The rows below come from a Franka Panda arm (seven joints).
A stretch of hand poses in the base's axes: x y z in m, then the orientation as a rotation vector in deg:
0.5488, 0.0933, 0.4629, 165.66, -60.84, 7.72
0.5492, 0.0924, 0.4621, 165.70, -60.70, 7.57
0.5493, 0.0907, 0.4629, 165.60, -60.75, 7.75
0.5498, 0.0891, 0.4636, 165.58, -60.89, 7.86
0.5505, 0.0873, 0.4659, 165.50, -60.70, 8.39
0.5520, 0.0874, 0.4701, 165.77, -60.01, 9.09
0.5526, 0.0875, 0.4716, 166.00, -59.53, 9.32
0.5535, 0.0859, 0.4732, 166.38, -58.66, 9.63
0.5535, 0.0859, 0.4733, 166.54, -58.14, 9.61
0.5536, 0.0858, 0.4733, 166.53, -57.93, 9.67
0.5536, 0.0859, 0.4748, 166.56, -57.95, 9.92
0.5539, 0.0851, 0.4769, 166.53, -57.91, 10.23
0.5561, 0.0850, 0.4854, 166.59, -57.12, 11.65
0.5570, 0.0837, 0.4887, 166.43, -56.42, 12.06
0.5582, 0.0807, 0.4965, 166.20, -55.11, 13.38
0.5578, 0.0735, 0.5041, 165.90, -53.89, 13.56
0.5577, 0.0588, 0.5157, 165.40, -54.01, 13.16
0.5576, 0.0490, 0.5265, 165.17, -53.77, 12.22
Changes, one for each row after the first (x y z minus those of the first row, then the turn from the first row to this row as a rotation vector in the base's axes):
0.0004, -0.0009, -0.0008, 0.01, 0.10, 0.09
0.0005, -0.0026, 0.0000, -0.09, 0.01, 0.04
0.0010, -0.0042, 0.0007, -0.08, -0.07, -0.05
0.0017, -0.0060, 0.0030, -0.31, -0.35, 0.05
0.0032, -0.0059, 0.0072, -0.43, -0.78, 0.55
0.0038, -0.0058, 0.0087, -0.43, -0.92, 0.90
0.0047, -0.0074, 0.0103, -0.44, -1.11, 1.52
0.0047, -0.0074, 0.0104, -0.47, -1.08, 1.87
0.0048, -0.0075, 0.0104, -0.56, -1.08, 2.00
0.0048, -0.0074, 0.0119, -0.57, -1.25, 2.00
0.0051, -0.0082, 0.0140, -0.66, -1.43, 2.02
0.0073, -0.0083, 0.0225, -1.11, -2.24, 2.54
0.0082, -0.0096, 0.0258, -1.54, -2.37, 2.93
0.0094, -0.0126, 0.0336, -2.38, -2.99, 3.69
0.0090, -0.0198, 0.0412, -3.06, -2.87, 4.36
0.0089, -0.0345, 0.0528, -3.41, -2.49, 4.15
0.0088, -0.0443, 0.0636, -3.55, -1.80, 4.23

